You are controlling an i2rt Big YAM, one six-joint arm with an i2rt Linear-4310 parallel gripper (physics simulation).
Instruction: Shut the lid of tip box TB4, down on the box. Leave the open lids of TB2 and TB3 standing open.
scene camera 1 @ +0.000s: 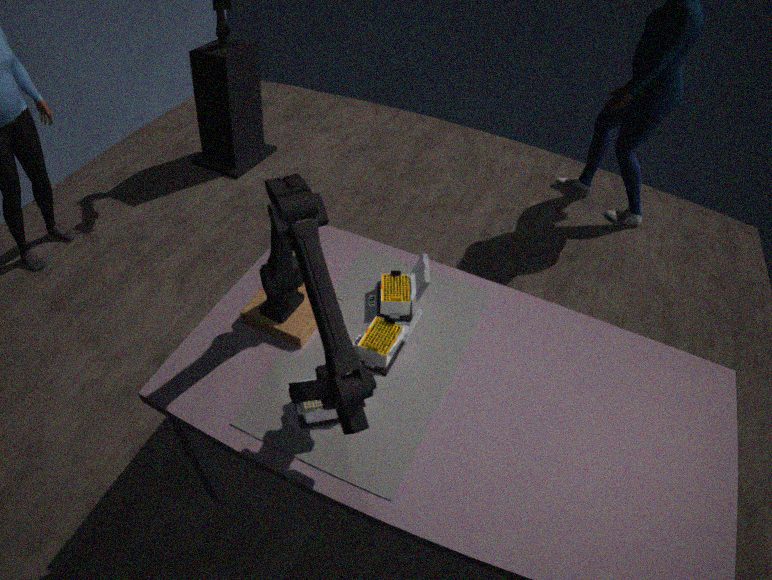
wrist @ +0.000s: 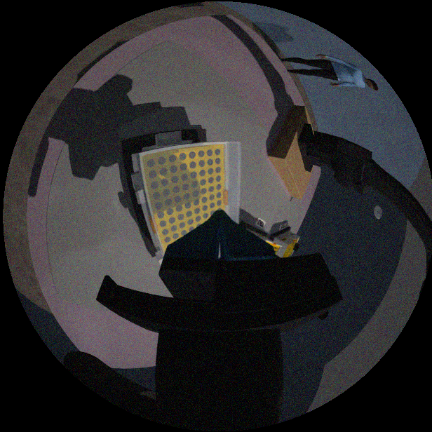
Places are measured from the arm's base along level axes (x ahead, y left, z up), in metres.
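Pixels of known places: arm's base, origin of its link: (scene camera 1: 282, 305).
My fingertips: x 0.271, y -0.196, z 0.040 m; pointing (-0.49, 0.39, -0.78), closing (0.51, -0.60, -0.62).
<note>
For each thing: its top centre in the pictures, then the offset to it from my fingertips. "*": a spot on its surface instead. Level surfaces: height alone.
- box, centre of its top: (scene camera 1: 324, 386) dz -0.002, dx -0.001, dy -0.005 m
- nearer, centre of its top: (scene camera 1: 381, 331) dz -0.005, dx +0.035, dy +0.226 m
- pale lids standing open, a spot on its surface: (scene camera 1: 426, 268) * dz +0.064, dx +0.060, dy +0.446 m
- grey-green mat, height of its surface: dz -0.080 m
- pink table, height of its surface: dz -0.082 m
A tip box with a yellow rack (wrist: 185, 190) lies ahead of the fingers in the wrist view, its rack uncovered. A pale strip (wrist: 233, 170) runs along its right edge; I cannot tell whether it is a lid or a wall. In the scene view, this box (scene camera 1: 321, 414) is largely hidden under the arm's wrist. Two more boxes with yellow racks, one farther back (scene camera 1: 395, 293) and one nearer (scene camera 1: 379, 339), have pale lids standing open, (scene camera 1: 426, 268) being the back lid. Box labels are unreadable. My gripper (wrist: 219, 215) is shut and empty, beside the near box's rack; its fingers are hidden in the scene view.
The arm's wooden base block (scene camera 1: 274, 327) (wrist: 291, 172) stands at the table's left. A grey-green mat (scene camera 1: 430, 380) lies under the boxes on the pink table (scene camera 1: 561, 436). In the wrist view, part of another box (wrist: 287, 246) shows right of the fingers. Two people stand beyond the table.
</note>
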